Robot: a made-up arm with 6 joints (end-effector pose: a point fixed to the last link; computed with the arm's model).
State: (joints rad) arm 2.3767 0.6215 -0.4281 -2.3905 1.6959 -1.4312
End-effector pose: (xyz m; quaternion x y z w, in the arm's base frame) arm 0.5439 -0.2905 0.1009 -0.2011 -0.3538 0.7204 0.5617
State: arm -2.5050 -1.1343 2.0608 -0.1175 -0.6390 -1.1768
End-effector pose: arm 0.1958 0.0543 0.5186 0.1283 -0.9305 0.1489 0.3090
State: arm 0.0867 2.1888 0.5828 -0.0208 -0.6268 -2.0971
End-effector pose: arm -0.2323 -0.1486 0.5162 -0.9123 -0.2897 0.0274 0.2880
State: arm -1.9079 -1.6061 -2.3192 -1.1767 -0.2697 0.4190
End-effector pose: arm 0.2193 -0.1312 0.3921 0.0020 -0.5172 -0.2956 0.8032
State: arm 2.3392 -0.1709 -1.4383 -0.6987 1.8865 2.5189
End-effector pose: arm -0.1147 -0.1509 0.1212 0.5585 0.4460 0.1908 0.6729
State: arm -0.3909 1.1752 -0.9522 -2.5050 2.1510 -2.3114
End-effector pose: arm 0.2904 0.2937 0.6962 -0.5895 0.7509 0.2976 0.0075
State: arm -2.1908 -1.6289 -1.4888 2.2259 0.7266 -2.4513
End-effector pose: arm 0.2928 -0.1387 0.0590 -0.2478 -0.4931 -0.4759 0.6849
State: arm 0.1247 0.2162 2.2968 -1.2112 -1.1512 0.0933
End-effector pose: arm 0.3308 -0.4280 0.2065 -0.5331 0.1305 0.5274 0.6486
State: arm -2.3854 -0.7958 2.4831 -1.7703 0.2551 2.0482
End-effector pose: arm 0.0805 0.3894 0.5350 0.5567 -0.3252 -0.1866 0.7413
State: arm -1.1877 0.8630 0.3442 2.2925 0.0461 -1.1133
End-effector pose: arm 0.1966 -0.1567 -0.0110 -0.2956 -0.6652 -0.2110 0.6524
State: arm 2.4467 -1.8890 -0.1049 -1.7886 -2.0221 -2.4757
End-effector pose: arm 0.2804 0.3621 0.4275 0.5301 -0.6902 -0.4918 0.0281
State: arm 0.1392 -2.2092 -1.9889 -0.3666 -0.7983 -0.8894
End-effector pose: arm -0.1338 -0.1321 -0.0811 0.2944 0.1779 -0.5073 0.7902
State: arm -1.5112 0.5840 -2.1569 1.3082 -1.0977 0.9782
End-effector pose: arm -0.0100 0.3823 0.4907 0.1146 -0.2288 -0.7567 0.6017
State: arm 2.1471 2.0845 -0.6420 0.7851 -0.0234 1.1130
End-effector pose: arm -0.1338 -0.1556 0.3446 -0.7948 -0.0343 0.4202 0.4365
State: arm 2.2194 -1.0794 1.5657 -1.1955 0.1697 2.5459
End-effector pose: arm -0.2640 0.4556 0.0181 0.2619 -0.0147 -0.1469 0.9538
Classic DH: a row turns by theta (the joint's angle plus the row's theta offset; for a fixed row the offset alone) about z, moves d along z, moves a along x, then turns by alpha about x. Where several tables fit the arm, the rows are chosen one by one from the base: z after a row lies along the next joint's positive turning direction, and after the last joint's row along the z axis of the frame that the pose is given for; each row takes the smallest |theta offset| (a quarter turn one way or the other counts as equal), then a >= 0, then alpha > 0; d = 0 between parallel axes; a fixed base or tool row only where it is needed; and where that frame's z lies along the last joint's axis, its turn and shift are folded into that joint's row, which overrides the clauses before.
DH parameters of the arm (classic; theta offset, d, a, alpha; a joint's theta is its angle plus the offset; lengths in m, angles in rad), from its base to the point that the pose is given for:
base (fixed): 1.5708 0.2 0 1.5708
joint 1: 1.5708 0.02 0.02 -1.5708
joint 2: 0 0.21 0.02 -1.5708
joint 3: 1.5708 -0.17 0.26 -1.5708
joint 4: -1.5708 0.04 0.13 -1.5708
joint 5: 0 -0.08 -0.16 1.5708
joint 6: -0.4845 0 0.2147 3.1416
tool (fixed): 2.6571 -0.13 0 0

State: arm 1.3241 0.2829 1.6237 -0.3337 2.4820 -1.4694
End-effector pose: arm -0.1358 -0.2061 -0.0443 0.5769 0.7442 0.1095 0.3184
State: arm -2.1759 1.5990 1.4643 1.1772 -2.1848 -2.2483
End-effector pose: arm 0.3733 -0.1235 0.0930 0.3056 0.3485 0.6170 0.6360
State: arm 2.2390 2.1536 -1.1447 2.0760 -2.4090 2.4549
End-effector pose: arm -0.5859 0.0908 -0.0403 0.3311 -0.2739 0.1786 0.8851
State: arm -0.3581 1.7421 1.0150 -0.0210 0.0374 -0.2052
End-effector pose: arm 0.1166 -0.2867 0.3834 -0.4818 -0.6644 -0.1953 0.5369
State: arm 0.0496 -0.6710 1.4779 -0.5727 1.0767 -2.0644
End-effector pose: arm 0.1433 -0.5947 0.0117 0.2277 0.9131 0.3264 0.0892
